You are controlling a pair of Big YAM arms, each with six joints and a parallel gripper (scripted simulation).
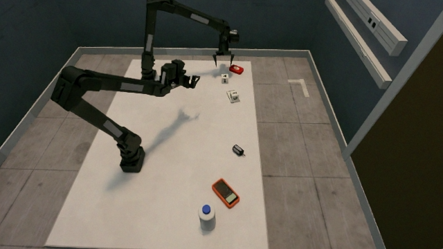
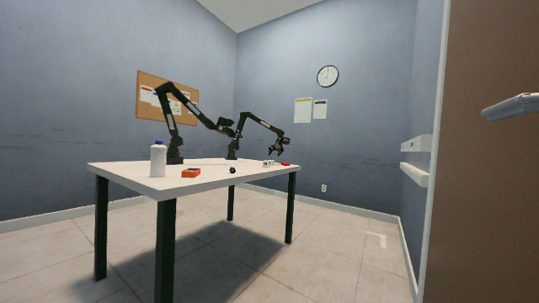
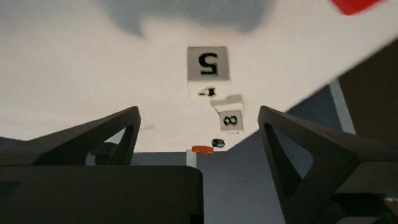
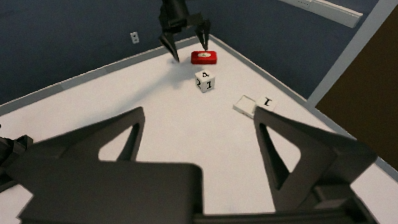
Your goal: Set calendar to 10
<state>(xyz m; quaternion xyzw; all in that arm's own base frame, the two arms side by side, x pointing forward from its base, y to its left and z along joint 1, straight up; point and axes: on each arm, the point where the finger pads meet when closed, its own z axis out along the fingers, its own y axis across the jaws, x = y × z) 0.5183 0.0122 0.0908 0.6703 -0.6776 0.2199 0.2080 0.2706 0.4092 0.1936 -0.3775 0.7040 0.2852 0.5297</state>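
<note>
The red box is 110 mm ahead of my left hand, 80 mm below it and 70 mm to the left of it. From my left hand the other things lie so: black object (640 mm to the right, 80 mm below, 20 mm ahead); then orange device (860 mm to the right, 80 mm below, 80 mm behind).
</note>
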